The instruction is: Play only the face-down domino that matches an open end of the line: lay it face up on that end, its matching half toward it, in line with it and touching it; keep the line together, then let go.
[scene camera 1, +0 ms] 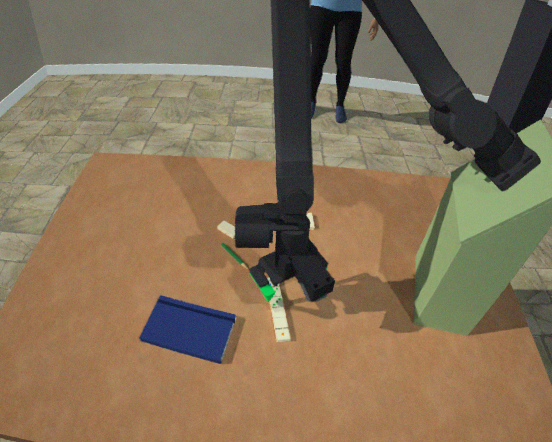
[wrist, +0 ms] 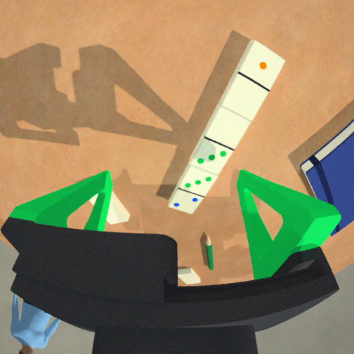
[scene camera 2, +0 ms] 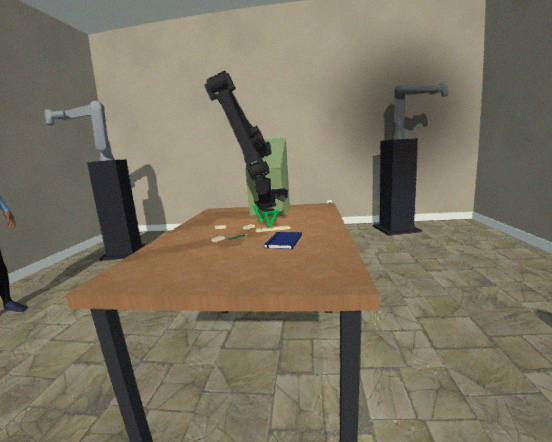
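Where they show: gripper, fingertip midpoint: [scene camera 1: 287, 289] [scene camera 2: 265, 223]; arm's base at its link origin: [scene camera 1: 507, 163] [scene camera 2: 260, 151].
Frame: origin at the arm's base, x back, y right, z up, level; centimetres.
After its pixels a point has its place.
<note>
The line of three face-up dominoes [scene camera 1: 280, 321] {x -40.1, y -3.9, z -34.1 cm} [scene camera 2: 280, 228] {x -41.3, y -3.7, z -34.4 cm} [wrist: 236, 117] lies straight on the table. Its far end in the wrist view shows one orange pip, its near end two blue pips; blanks meet, and green threes meet. Face-down dominoes lie apart: one beside the left finger in the wrist view [wrist: 119, 209] [scene camera 2: 248, 227] {x -34.2, y 10.6, z -34.5 cm}, one near the pencil [scene camera 1: 226, 229] {x -48.2, y 23.3, z -34.1 cm} [scene camera 2: 218, 239] {x -49.0, y 23.4, z -34.5 cm} [wrist: 190, 275], and one farther off [scene camera 1: 311, 221] {x -26.8, y 23.6, z -34.1 cm} [scene camera 2: 220, 227] {x -28.6, y 24.2, z -34.6 cm}. My gripper [scene camera 1: 294, 295] {x -37.6, y 2.6, z -32.4 cm} [scene camera 2: 265, 222] {x -37.6, y 2.6, z -32.4 cm} [wrist: 174, 177] is open and empty above the table by the line's blue end. In scene camera 1 it hides part of the line.
A green pencil [scene camera 1: 233, 254] {x -47.4, y 15.3, z -34.4 cm} [scene camera 2: 237, 237] {x -47.8, y 15.5, z -34.8 cm} [wrist: 209, 255] lies between the line and a face-down domino. A blue book [scene camera 1: 188, 330] {x -58.5, y -3.9, z -33.7 cm} [scene camera 2: 284, 240] {x -61.8, y -2.7, z -33.7 cm} [wrist: 334, 177] lies beside the line. A tall green block [scene camera 1: 465, 270] {x -8.9, y -10.5, z -15.6 cm} [scene camera 2: 278, 170] {x -11.4, y -7.9, z -10.5 cm} stands at the table's side.
</note>
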